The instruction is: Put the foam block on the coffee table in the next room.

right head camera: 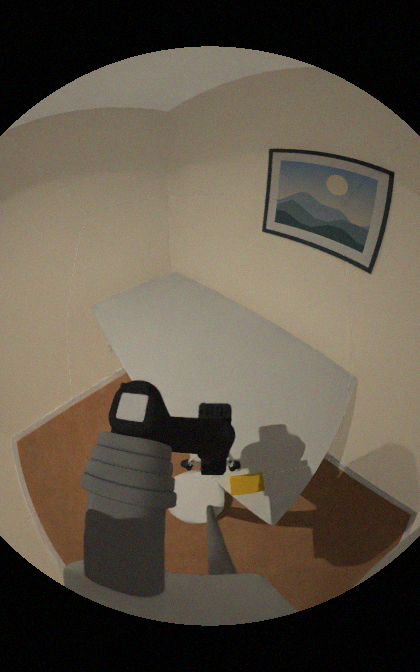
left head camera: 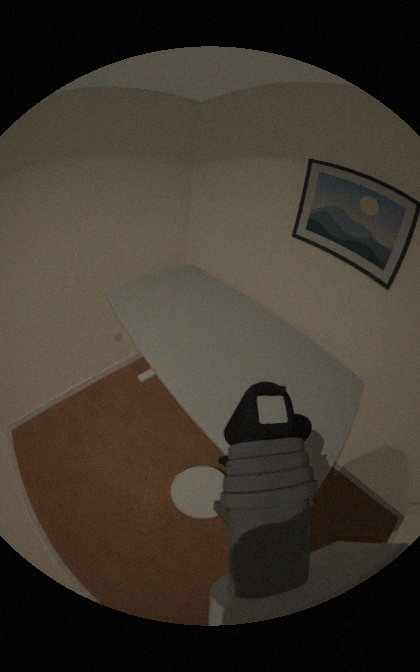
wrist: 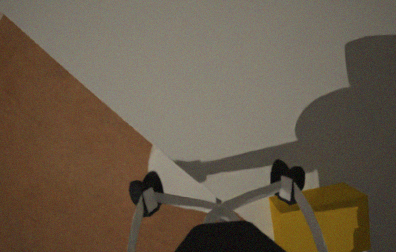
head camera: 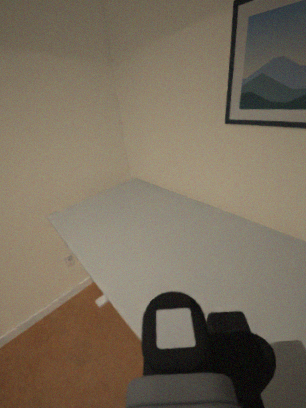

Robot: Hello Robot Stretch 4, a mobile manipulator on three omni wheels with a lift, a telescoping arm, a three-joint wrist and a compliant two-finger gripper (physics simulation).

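The yellow foam block [right head camera: 246,484] [wrist: 340,225] lies on a pale grey table [head camera: 150,225] [left head camera: 225,340] [right head camera: 215,340] [wrist: 175,75], close to its near corner. My gripper [right head camera: 210,464] [wrist: 215,180] is open, with its two dark fingertips apart and no object between them. It hangs above the table's edge, to the left of the block in the right head and wrist views. In the wrist view the right finger overlaps the block's left part in the picture; the block is cut off by the lower edge. A coffee table in another room does not show.
A round white disc-like object [left head camera: 195,492] [right head camera: 195,497] is low beside the table's edge, over the brown floor [left head camera: 125,450] [right head camera: 70,425]. A small white piece [head camera: 101,301] [left head camera: 146,375] shows by the table's left edge. Walls meet behind the table; a framed picture [head camera: 280,80] [left head camera: 355,220] [right head camera: 327,205] hangs there.
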